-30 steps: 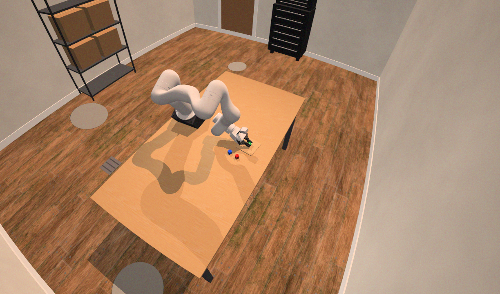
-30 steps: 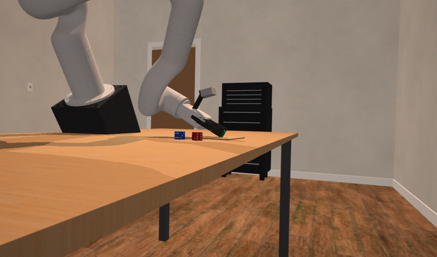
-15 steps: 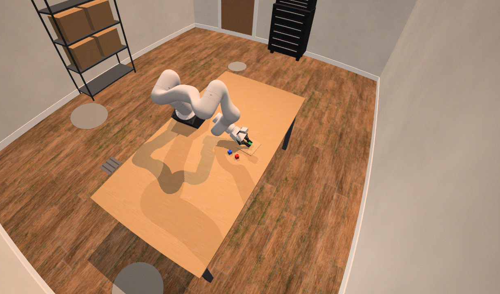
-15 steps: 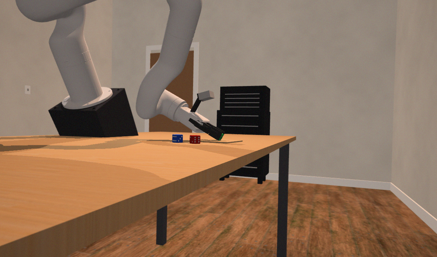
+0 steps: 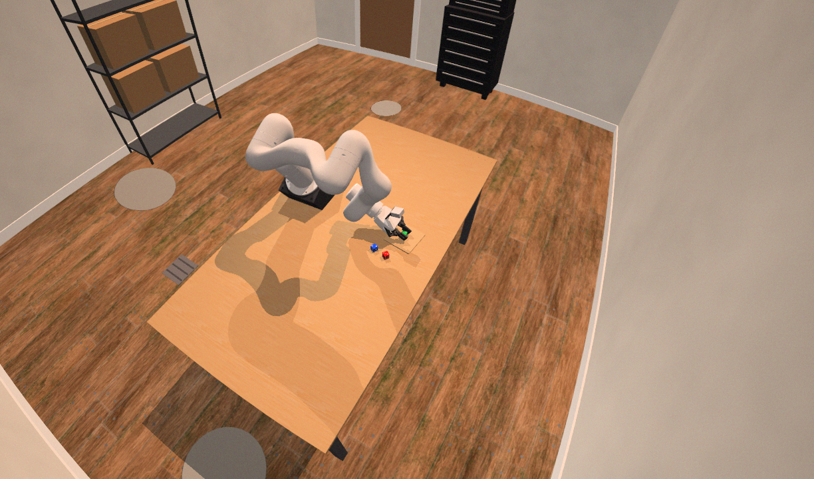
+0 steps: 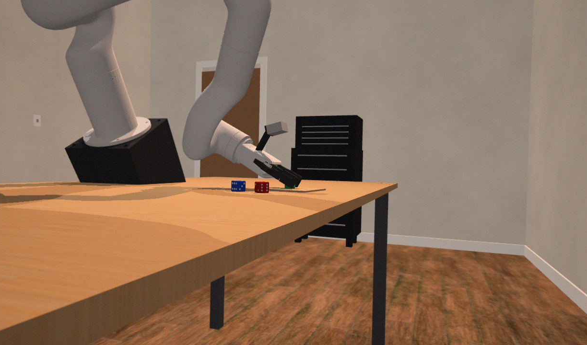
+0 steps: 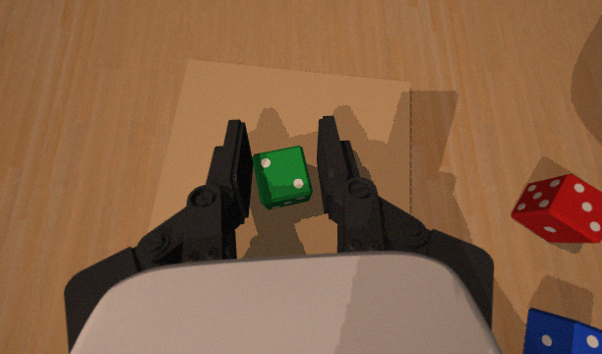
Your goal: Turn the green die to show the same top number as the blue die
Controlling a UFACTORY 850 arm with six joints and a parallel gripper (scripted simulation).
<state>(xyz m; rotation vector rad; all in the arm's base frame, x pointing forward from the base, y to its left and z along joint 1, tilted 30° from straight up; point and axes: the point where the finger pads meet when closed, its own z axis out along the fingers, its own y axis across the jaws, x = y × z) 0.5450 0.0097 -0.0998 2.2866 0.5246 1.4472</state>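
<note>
My gripper is now 10 mm above the green die. Round my hand: blue die 140 mm to the right, 80 mm behind, 20 mm below; red die 140 mm to the right, 20 mm below, 10 mm behind; tan mat 30 mm below.
</note>
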